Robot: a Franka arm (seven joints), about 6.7 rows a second.
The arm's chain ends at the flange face. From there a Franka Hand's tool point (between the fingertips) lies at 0.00 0.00 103.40 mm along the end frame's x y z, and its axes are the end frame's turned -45 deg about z.
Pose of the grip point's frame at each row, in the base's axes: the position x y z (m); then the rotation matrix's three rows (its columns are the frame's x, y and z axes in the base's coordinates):
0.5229 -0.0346 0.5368; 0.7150 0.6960 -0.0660; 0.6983 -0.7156 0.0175; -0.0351 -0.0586 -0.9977
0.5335 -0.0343 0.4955; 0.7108 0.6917 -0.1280; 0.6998 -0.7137 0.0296; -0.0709 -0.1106 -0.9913
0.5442 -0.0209 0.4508; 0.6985 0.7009 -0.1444; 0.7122 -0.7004 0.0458; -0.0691 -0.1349 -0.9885
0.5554 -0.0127 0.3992; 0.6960 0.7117 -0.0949; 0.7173 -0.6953 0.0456; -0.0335 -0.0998 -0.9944
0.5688 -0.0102 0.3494; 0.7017 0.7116 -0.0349; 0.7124 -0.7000 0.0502; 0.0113 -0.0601 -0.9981
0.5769 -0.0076 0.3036; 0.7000 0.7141 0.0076; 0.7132 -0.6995 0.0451; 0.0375 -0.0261 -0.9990
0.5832 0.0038 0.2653; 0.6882 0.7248 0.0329; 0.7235 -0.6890 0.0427; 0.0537 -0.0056 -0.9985
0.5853 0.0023 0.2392; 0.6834 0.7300 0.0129; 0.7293 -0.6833 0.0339; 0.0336 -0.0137 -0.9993
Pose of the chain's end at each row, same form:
0.5297 -0.0364 0.6400; 0.9977 -0.0134 -0.0660; -0.0122 -0.9998 0.0175; -0.0663 -0.0166 -0.9977
0.5467 -0.0374 0.5980; 0.9917 -0.0135 -0.1280; -0.0098 -0.9995 0.0296; -0.1283 -0.0281 -0.9913
0.5591 -0.0256 0.5530; 0.9895 0.0017 -0.1444; 0.0083 -0.9989 0.0458; -0.1442 -0.0465 -0.9885
0.5652 -0.0174 0.5020; 0.9954 0.0111 -0.0949; 0.0156 -0.9989 0.0456; -0.0943 -0.0469 -0.9944
0.5724 -0.0154 0.4526; 0.9994 0.0070 -0.0349; 0.0088 -0.9987 0.0502; -0.0345 -0.0505 -0.9981
0.5761 -0.0123 0.4069; 0.9999 0.0100 0.0076; 0.0097 -0.9989 0.0451; 0.0081 -0.0450 -0.9990
0.5798 -0.0006 0.3685; 0.9991 0.0259 0.0329; 0.0244 -0.9988 0.0427; 0.0340 -0.0419 -0.9985
0.5840 -0.0012 0.3425; 0.9994 0.0330 0.0129; 0.0325 -0.9989 0.0339; 0.0141 -0.0334 -0.9993

